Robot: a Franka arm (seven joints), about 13 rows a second.
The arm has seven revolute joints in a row. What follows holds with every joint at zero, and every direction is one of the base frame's.
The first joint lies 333 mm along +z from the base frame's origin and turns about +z.
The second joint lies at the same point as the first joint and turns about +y.
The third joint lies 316 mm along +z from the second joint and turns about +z.
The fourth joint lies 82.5 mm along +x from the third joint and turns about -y.
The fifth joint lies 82.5 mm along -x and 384 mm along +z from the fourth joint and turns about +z.
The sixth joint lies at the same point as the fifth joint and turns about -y.
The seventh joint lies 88 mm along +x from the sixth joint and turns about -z.
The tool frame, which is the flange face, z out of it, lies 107 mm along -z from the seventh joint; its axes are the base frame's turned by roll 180, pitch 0 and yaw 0 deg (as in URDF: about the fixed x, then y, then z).
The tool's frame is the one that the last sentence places.
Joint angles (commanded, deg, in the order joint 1, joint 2, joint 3, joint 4, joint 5, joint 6, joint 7), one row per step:
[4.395 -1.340 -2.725 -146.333 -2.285 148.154 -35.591]
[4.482 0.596 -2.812 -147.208 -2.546 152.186 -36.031]
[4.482 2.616 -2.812 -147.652 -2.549 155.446 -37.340]
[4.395 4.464 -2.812 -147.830 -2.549 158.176 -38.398]
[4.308 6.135 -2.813 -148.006 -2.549 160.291 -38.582]
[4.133 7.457 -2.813 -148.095 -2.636 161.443 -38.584]
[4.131 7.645 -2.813 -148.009 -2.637 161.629 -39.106]
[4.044 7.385 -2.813 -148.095 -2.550 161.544 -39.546]
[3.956 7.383 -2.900 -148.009 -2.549 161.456 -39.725]
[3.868 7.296 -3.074 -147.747 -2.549 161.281 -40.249]
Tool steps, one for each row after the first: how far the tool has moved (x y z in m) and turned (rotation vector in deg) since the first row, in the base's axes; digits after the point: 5 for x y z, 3 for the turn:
[-0.00062 0.00040 -0.01448 -0.090 -1.214 0.749]
[-0.00054 0.00062 -0.02788 -0.143 -1.984 2.134]
[0.00019 0.00011 -0.03904 -0.205 -2.668 3.167]
[-0.00024 -0.00052 -0.04976 -0.219 -2.932 3.313]
[-0.00132 -0.00186 -0.05881 -0.274 -2.673 3.249]
[-0.00075 -0.00185 -0.05949 -0.318 -2.747 3.773]
[-0.00099 -0.00261 -0.05806 -0.314 -2.828 4.041]
[-0.00048 -0.00402 -0.05769 -0.347 -2.824 4.043]
[0.00131 -0.00611 -0.05576 -0.425 -2.988 4.302]

